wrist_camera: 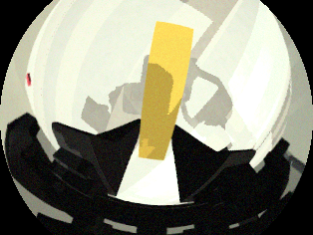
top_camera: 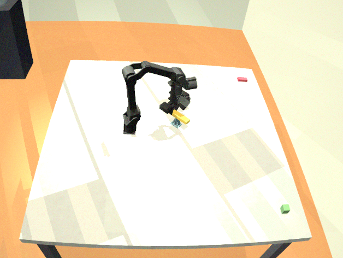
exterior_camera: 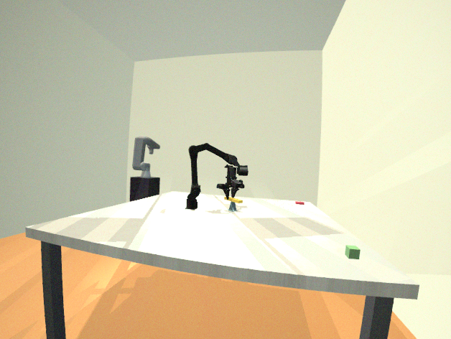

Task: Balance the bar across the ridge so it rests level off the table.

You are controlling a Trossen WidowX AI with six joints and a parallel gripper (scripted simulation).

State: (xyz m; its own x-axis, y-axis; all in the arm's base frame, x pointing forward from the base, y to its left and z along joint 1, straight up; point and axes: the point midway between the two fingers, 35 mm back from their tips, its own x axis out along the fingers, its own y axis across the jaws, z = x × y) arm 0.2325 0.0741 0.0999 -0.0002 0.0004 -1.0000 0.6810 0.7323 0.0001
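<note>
My gripper tip is now 2 cm short of the yellow bar and 2 cm to the left of it. Round my gripper tip: green cube (51 cm ahead, 57 cm to the right, 5 cm below); then small red block (51 cm ahead, 43 cm to the left, 6 cm below).
</note>
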